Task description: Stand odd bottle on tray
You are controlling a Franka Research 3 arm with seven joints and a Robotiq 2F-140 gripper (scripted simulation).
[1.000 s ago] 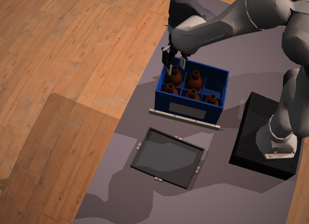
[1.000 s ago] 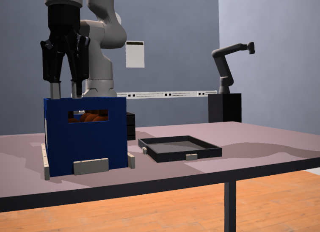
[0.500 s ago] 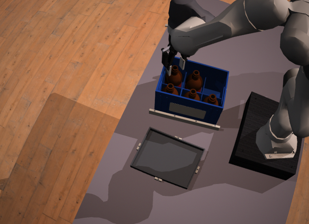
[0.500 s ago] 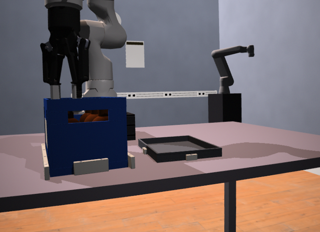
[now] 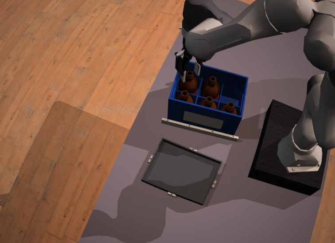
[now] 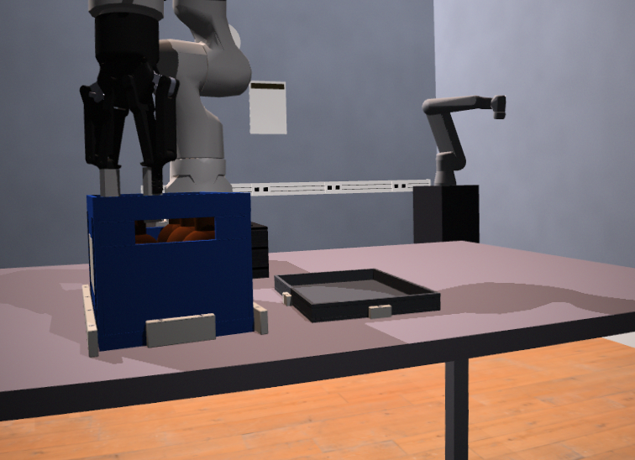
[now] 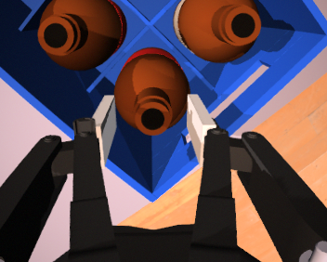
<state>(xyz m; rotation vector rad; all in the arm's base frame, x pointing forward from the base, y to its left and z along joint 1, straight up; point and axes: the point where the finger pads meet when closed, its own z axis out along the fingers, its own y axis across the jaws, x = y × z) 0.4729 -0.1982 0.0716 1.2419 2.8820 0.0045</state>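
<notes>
The crate is 9 cm behind my hand, 5 cm to the left of it and 9 cm below it. Also, from my hand: bottle 17 cm behind, 9 cm to the left, 9 cm below; then dark tray 6 cm behind, 33 cm to the left, 16 cm below.
</notes>
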